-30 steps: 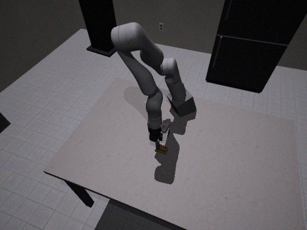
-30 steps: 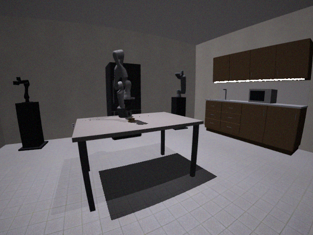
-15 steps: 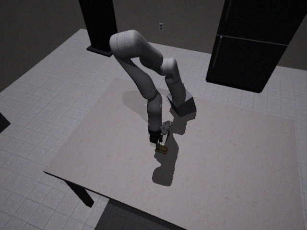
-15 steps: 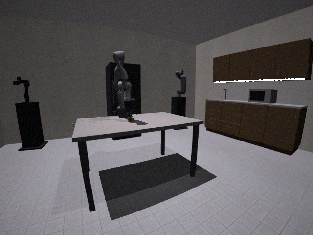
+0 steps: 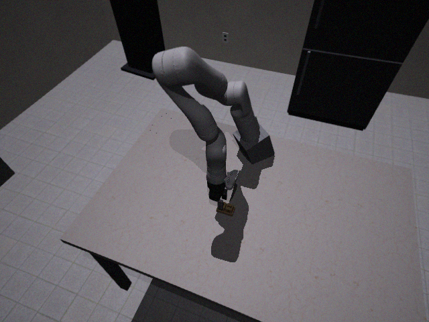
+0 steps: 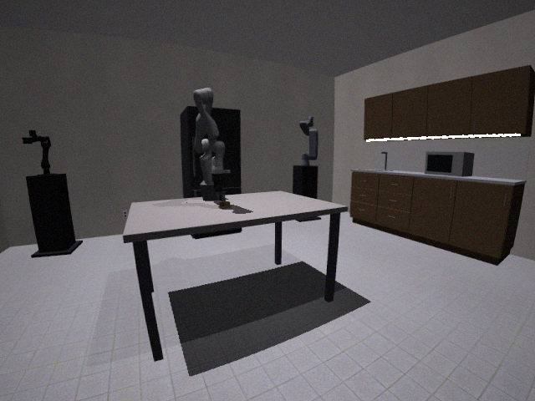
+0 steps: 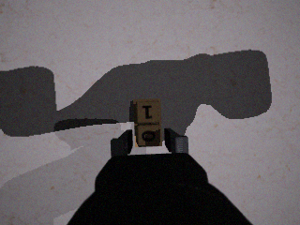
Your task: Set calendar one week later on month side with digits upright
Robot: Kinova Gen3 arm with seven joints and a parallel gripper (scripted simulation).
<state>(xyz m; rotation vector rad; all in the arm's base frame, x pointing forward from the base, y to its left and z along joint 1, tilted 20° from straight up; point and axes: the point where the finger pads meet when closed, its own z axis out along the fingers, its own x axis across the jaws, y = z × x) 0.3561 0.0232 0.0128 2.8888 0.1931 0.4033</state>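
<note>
Right now my hand is 2 cm to the right of the wooden tray and 6 cm above it. From my hand the other things lie so: wooden cube (3 cm to the left, 4 cm below).
</note>
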